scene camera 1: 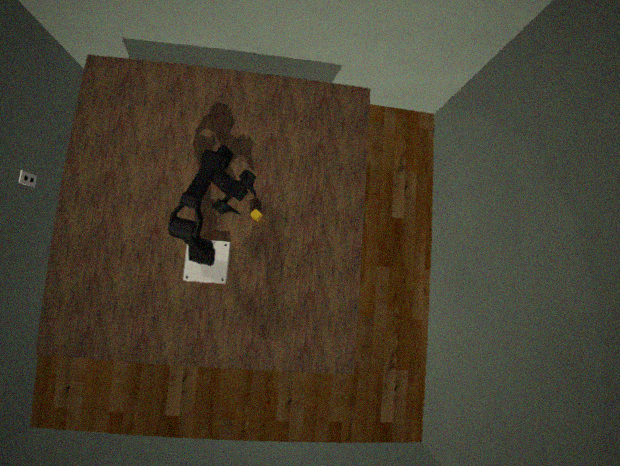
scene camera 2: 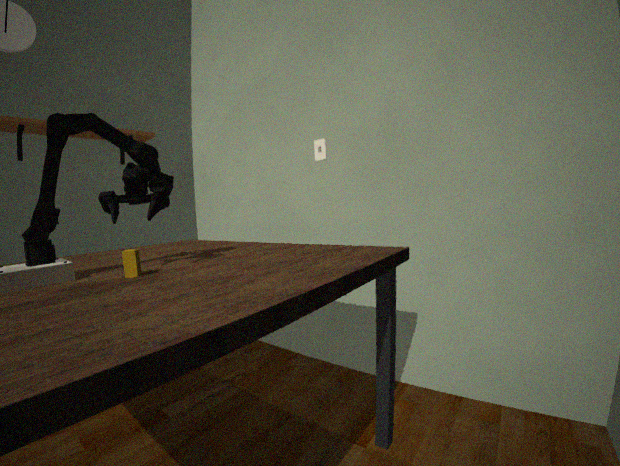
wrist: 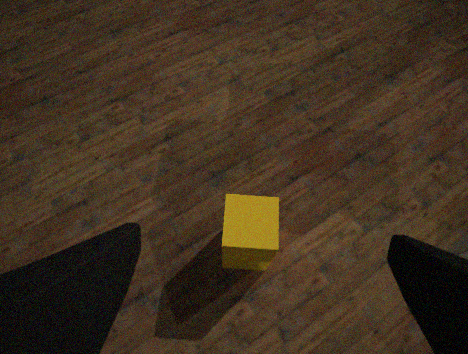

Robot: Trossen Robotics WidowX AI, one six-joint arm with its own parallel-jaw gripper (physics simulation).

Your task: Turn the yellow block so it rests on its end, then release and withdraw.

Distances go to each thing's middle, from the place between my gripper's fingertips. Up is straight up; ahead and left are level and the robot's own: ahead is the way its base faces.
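Yellow block [wrist: 250, 240]: 100 mm below my hand, 30 mm to the right of it, 20 mm behind it.
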